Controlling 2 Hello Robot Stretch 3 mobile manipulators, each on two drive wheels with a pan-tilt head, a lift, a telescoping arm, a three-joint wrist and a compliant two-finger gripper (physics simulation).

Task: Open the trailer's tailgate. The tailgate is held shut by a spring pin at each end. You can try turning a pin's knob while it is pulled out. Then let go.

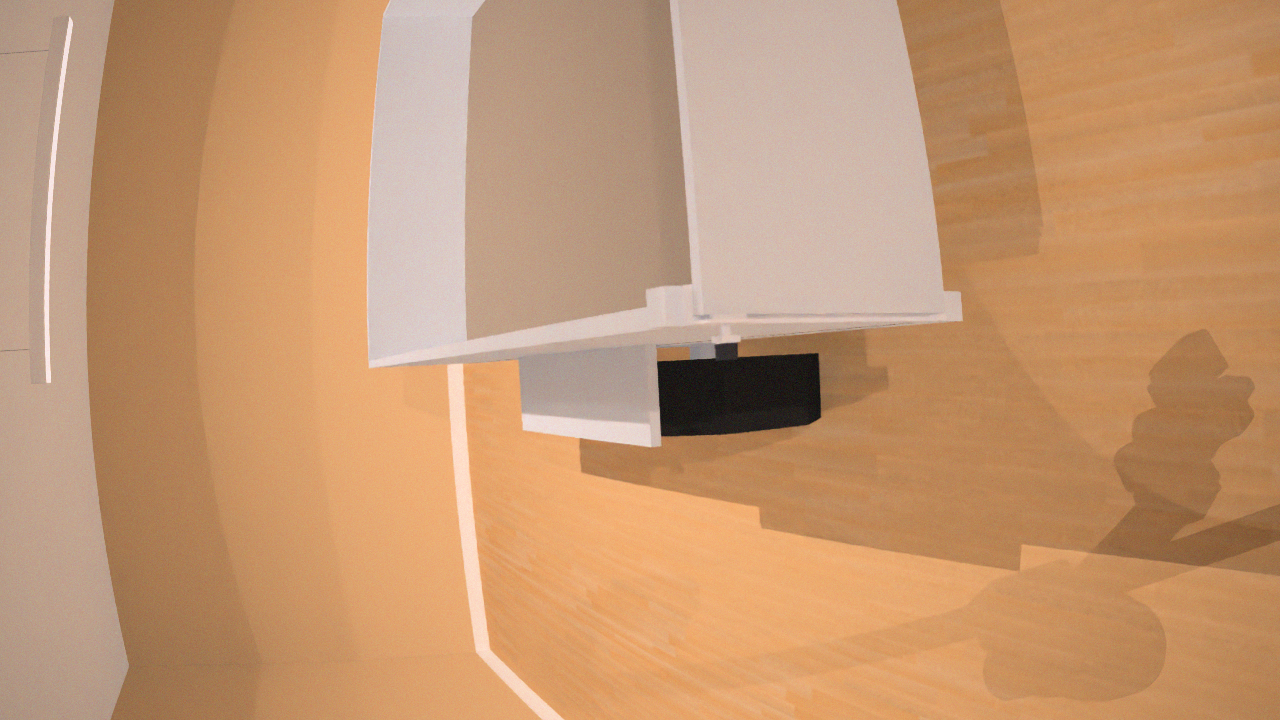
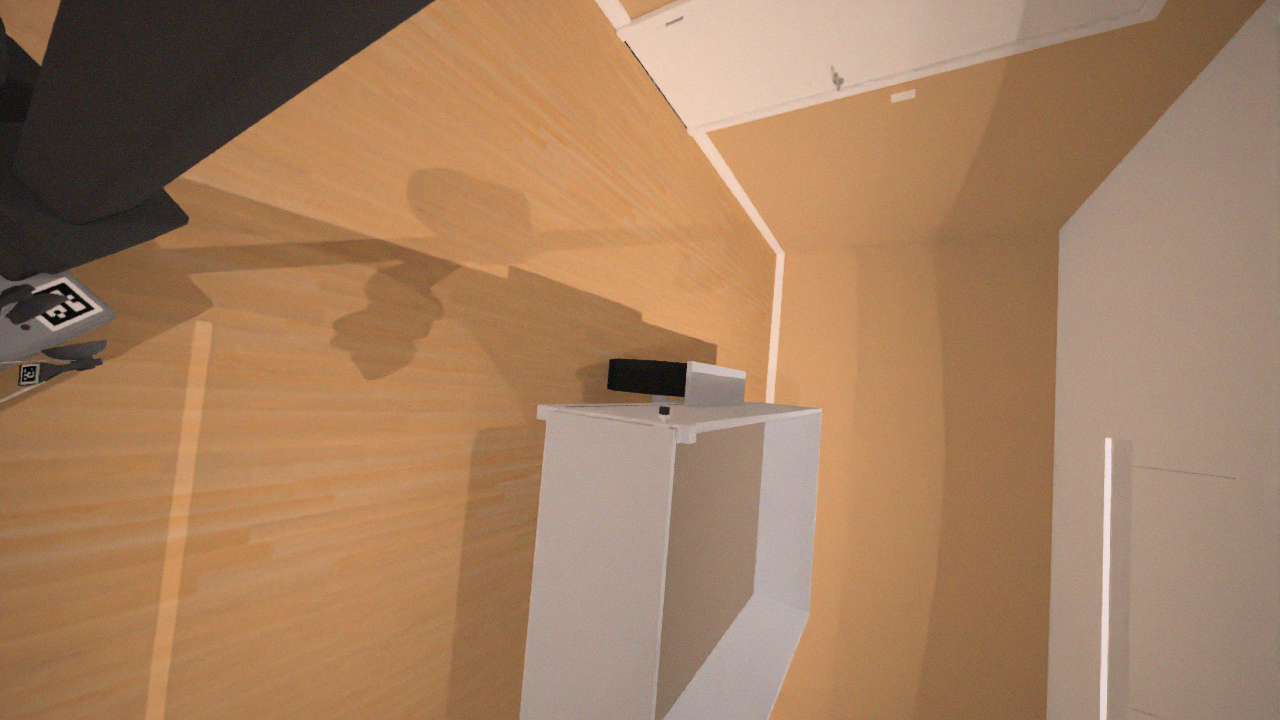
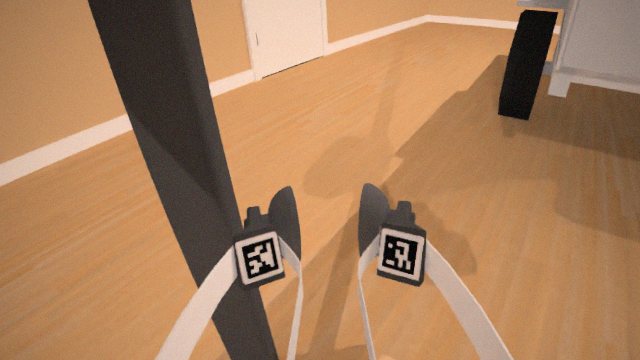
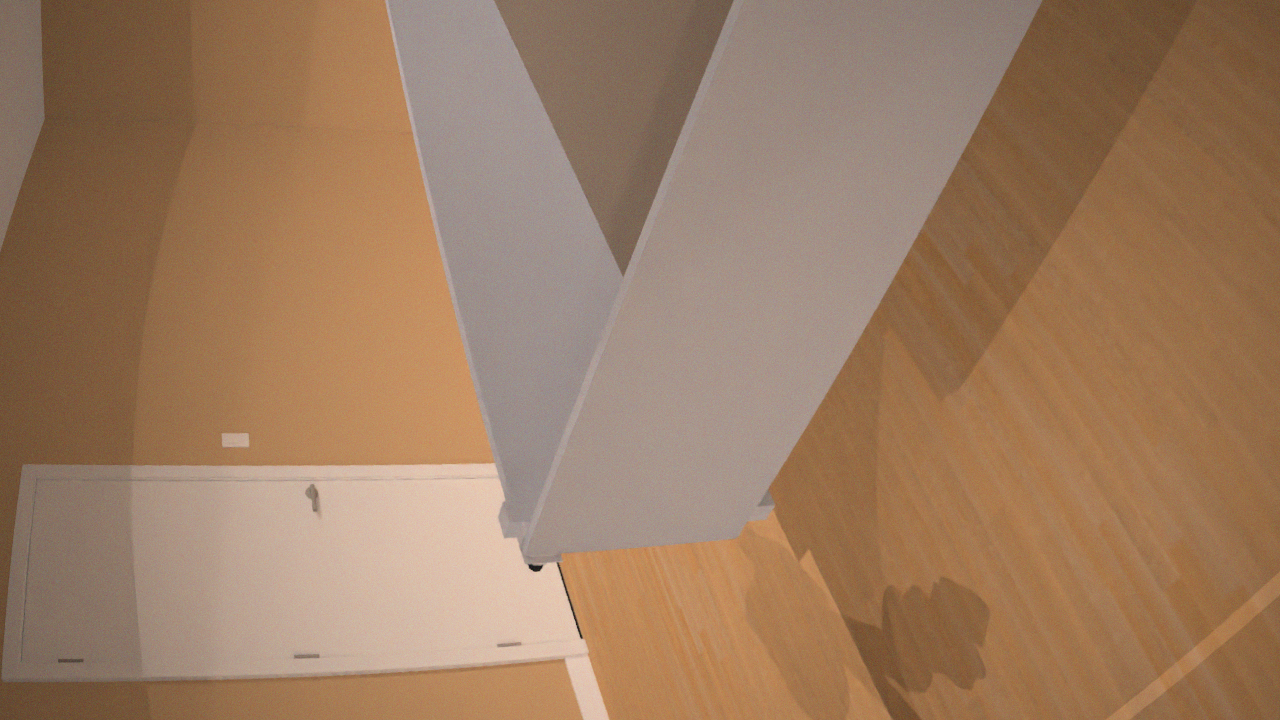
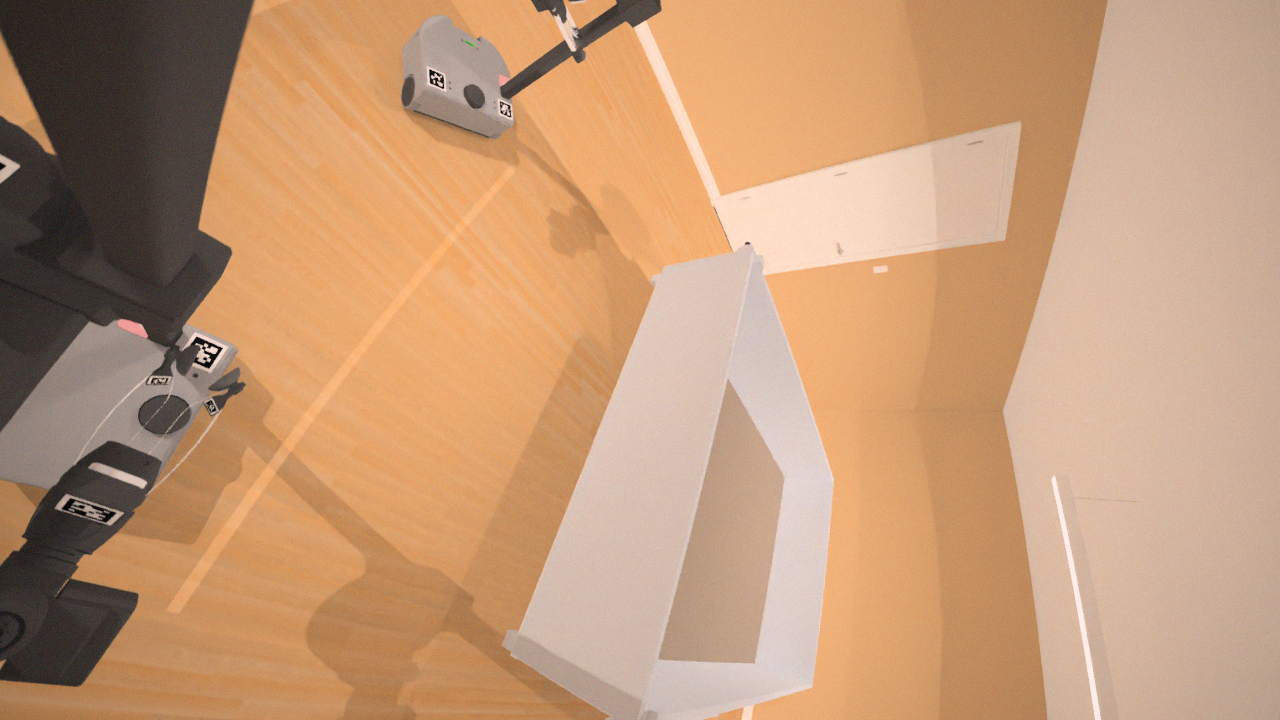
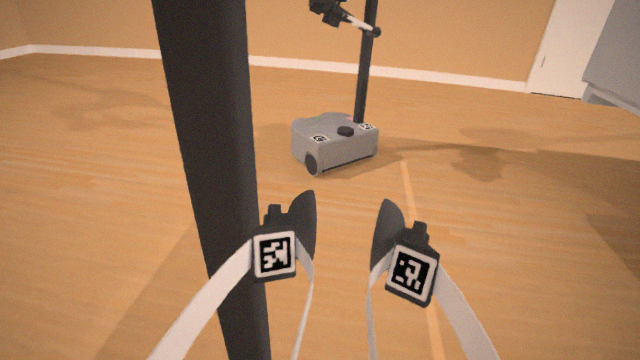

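The trailer's tailgate (image 1: 810,161) (image 2: 599,573) (image 4: 760,268) (image 5: 635,429) is the wide pale panel. It stands upright against the trailer's side walls. A pin with a small black knob (image 1: 725,350) (image 2: 664,411) (image 4: 535,566) (image 5: 747,244) sticks out near its upper corner at one end. I cannot make out the other end's knob. My r1 gripper (image 3: 329,220) is open and empty, well away from the tailgate, with the mast beside it. My r2 gripper (image 6: 345,230) (image 5: 207,368) is open and empty over its own base, also away from the tailgate.
A black wheel (image 1: 738,394) (image 2: 646,376) (image 3: 527,65) sits under a pale fender (image 1: 590,394) at the trailer's side. The r1 base (image 5: 456,76) (image 6: 335,142) stands across the floor from r2. A white door (image 4: 295,573) (image 5: 877,201) is in the wall beyond.
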